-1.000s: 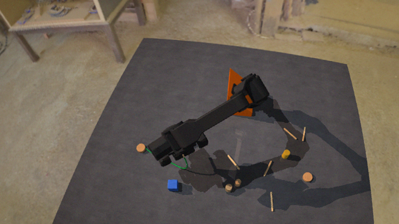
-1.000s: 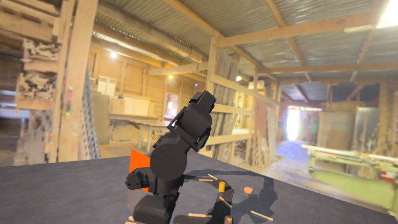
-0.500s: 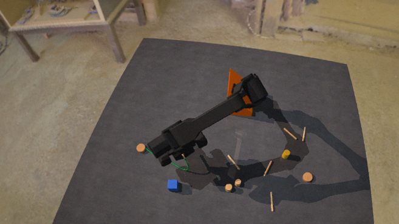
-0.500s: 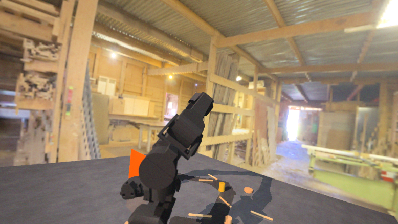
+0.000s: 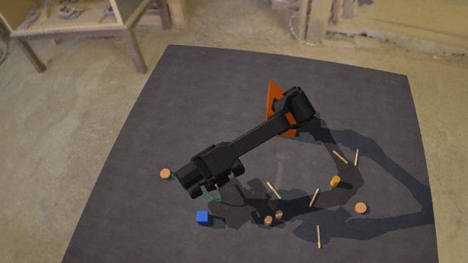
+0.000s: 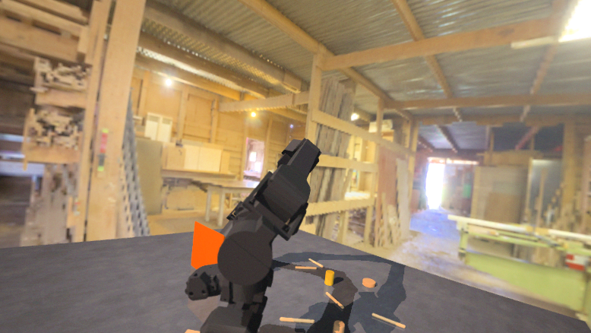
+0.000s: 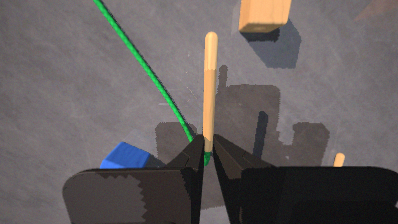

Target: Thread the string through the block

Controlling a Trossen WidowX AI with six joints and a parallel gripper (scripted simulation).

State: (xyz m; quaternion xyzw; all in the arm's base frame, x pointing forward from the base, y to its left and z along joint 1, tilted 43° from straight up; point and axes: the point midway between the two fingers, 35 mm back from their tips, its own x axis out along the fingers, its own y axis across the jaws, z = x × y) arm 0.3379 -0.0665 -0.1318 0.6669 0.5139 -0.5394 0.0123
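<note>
Now: gripper tip 100 mm past the wooden block, 40 mm to the left of it and 40 mm above it. Round my gripper tip: blue cube: 100 mm ahead, 40 mm below, 20 mm to the right; thin wooden stick: 10 mm to the right, 10 mm behind; round wooden button: 220 mm to the right, 50 mm below, 20 mm behind.
</note>
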